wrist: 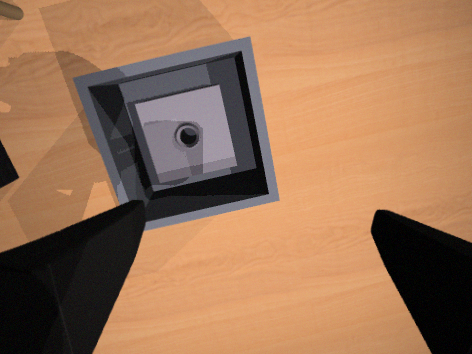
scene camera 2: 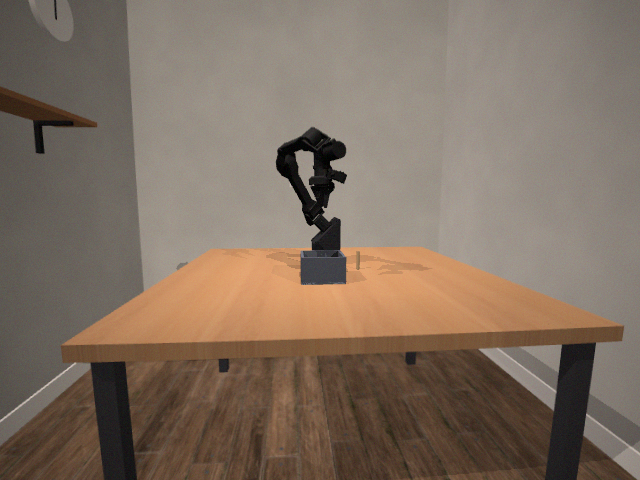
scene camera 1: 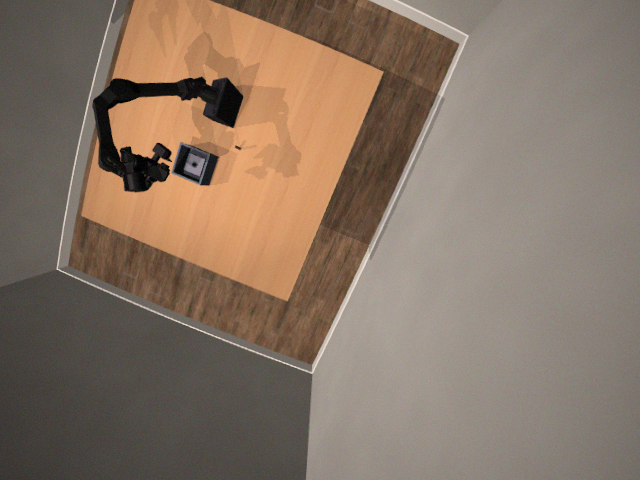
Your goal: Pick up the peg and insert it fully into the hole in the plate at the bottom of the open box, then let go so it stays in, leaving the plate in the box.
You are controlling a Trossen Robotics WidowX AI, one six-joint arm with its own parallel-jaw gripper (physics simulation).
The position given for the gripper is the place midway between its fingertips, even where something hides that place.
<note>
In view: the gripper point(scene camera 2: 323, 207), a grey box point(scene camera 2: 318, 267) and a pale square plate point(wrist: 175, 154).
The grey box shows as well in the wrist view point(wrist: 108, 97) and in scene camera 1 point(scene camera 1: 184, 149). The gripper shows as well in the wrist view point(wrist: 260, 216) and in scene camera 1 point(scene camera 1: 165, 170). Scene camera 2 misses the pale square plate, which is hidden by the grey box.
</note>
